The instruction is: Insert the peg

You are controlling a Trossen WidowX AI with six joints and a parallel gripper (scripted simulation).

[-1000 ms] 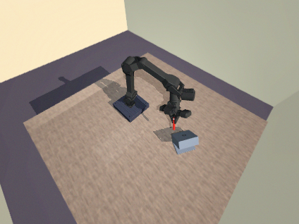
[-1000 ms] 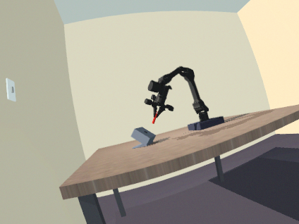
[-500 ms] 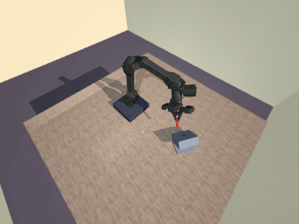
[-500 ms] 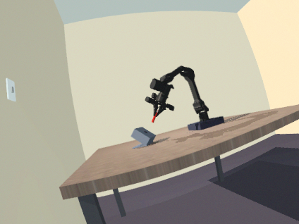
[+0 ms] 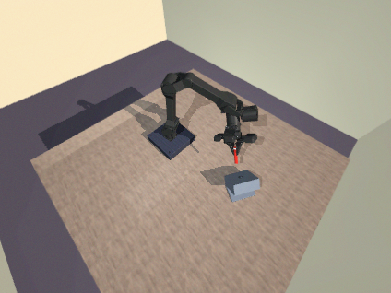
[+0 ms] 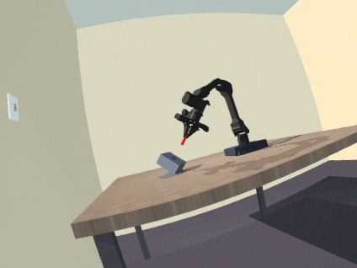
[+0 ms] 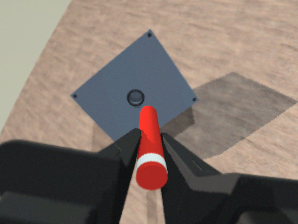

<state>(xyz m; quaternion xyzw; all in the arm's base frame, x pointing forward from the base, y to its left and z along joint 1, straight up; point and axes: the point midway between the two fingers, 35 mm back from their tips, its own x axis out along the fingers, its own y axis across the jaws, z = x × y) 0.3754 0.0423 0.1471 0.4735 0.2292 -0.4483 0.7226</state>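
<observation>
Now: the sloped panel 90 mm ahead of my gripper tip, 50 mm to the right of it and 110 mm below it. Also, from my gripper tip: peg 10 mm behind, 10 mm to the left, 10 mm above; wedge support 100 mm ahead, 60 mm to the right, 160 mm below.
</observation>
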